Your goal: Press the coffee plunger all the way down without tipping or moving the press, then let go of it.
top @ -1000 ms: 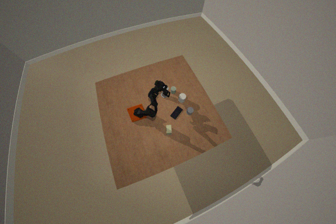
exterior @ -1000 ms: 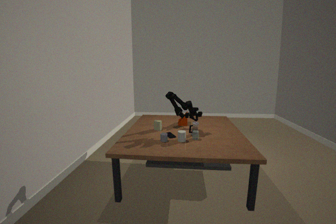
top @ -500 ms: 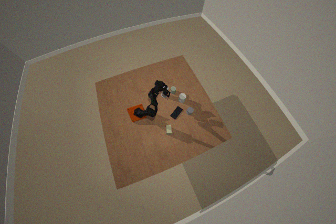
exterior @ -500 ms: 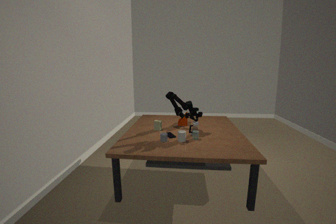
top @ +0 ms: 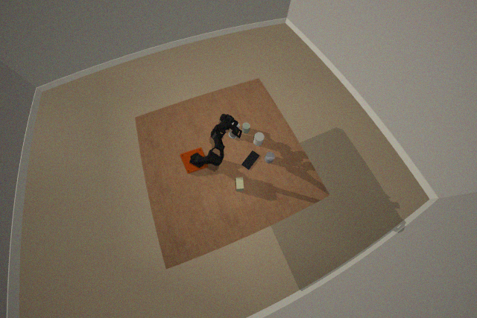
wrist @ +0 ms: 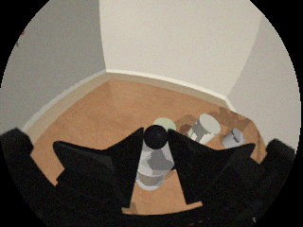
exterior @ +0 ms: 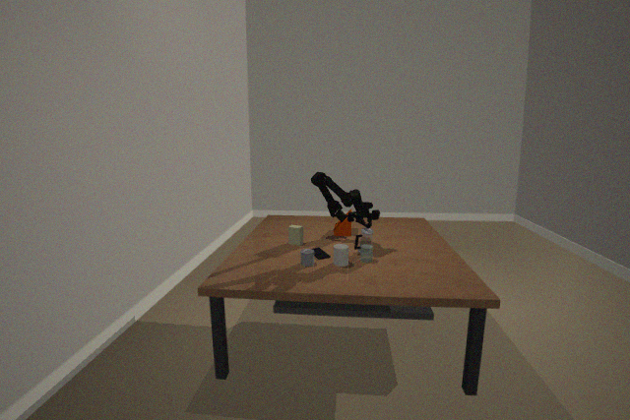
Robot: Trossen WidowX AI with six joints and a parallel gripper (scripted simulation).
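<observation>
Now: gripper tip 2 cm past the coffee press, 2 cm to the left of it and 8 cm above it. Round my gripper tip: white cylinder: 12 cm ahead, 17 cm to the right, 12 cm below; flat black slab: 2 cm behind, 28 cm to the right, 17 cm below; pale green cup: 8 cm ahead, 2 cm to the right, 13 cm below.
</observation>
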